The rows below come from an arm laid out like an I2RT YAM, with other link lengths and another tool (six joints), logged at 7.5 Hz.
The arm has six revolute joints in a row. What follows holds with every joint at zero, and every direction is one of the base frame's. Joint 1 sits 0.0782 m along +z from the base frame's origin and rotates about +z. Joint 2 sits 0.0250 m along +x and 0.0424 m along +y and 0.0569 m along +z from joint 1 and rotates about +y. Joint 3 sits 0.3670 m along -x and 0.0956 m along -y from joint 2 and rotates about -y. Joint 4 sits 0.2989 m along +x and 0.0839 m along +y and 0.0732 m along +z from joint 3 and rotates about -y. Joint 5 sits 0.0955 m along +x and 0.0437 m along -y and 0.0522 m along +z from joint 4 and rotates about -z. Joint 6 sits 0.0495 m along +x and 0.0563 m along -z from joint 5 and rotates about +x. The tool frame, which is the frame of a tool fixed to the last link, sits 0.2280 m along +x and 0.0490 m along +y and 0.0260 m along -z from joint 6; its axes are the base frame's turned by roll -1.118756, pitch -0.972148 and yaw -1.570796 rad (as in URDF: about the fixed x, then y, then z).
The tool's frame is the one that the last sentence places.
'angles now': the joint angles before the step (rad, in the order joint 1, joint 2, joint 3, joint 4, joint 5, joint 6). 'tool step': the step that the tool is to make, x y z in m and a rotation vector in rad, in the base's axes. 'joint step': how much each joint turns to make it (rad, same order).
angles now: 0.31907, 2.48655, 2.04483, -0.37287, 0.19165, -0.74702
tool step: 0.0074, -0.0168, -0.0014, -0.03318, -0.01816, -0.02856
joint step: -0.00762, 0.00613, -0.00307, 0.01843, 0.04137, -0.01070
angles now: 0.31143, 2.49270, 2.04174, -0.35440, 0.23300, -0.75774
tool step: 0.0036, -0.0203, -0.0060, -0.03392, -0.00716, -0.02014
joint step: -0.01371, 0.00309, -0.01842, 0.02305, 0.02932, -0.01990
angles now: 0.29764, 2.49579, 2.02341, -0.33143, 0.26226, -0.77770
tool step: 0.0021, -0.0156, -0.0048, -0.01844, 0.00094, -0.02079
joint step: -0.01230, 0.00614, -0.00322, 0.00480, 0.01842, -0.00614
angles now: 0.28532, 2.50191, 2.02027, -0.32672, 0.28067, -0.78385
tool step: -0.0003, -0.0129, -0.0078, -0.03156, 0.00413, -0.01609
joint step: -0.00463, 0.00924, -0.00592, 0.00594, 0.02905, -0.01224
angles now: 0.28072, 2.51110, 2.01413, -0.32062, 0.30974, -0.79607
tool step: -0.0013, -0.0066, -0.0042, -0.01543, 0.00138, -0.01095
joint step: -0.00153, 0.00164, -0.01067, 0.00771, 0.01699, -0.00313
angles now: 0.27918, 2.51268, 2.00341, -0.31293, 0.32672, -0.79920
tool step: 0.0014, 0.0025, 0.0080, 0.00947, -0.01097, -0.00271
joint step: 0.00147, -0.01076, -0.00168, 0.00164, -0.00156, 0.00760
